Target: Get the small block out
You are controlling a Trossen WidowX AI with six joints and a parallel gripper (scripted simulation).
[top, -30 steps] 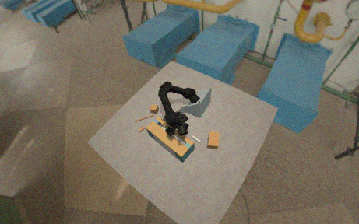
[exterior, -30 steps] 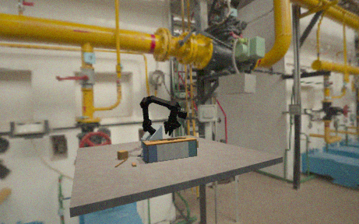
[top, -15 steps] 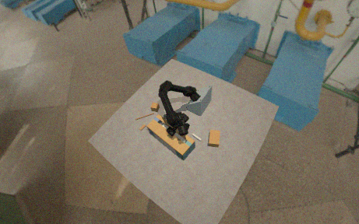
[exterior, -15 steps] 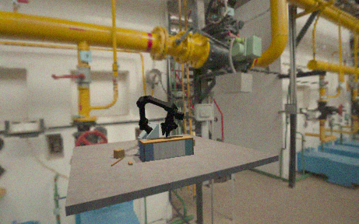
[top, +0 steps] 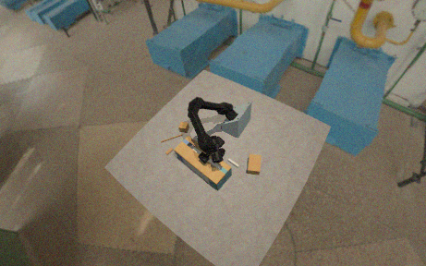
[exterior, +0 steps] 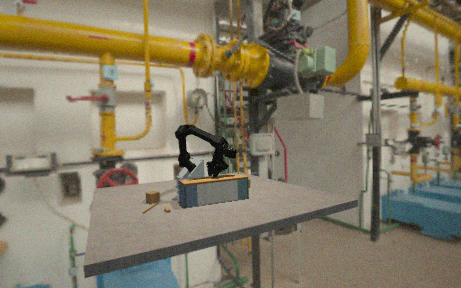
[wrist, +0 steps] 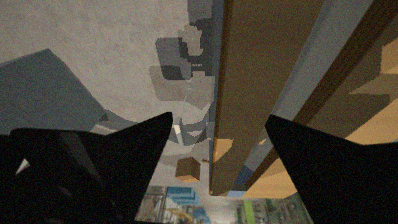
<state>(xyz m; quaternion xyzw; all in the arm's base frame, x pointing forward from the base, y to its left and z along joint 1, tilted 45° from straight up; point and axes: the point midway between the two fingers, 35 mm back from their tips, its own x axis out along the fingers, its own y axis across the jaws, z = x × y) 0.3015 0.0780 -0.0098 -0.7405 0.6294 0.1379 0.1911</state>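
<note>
The box lies 50 mm below my gripper tip, 30 mm ahead of it and 10 mm to the right of it. Also, from my gripper tip: thin tan stick (370 mm to the right, 110 mm below, 70 mm ahead).
</note>
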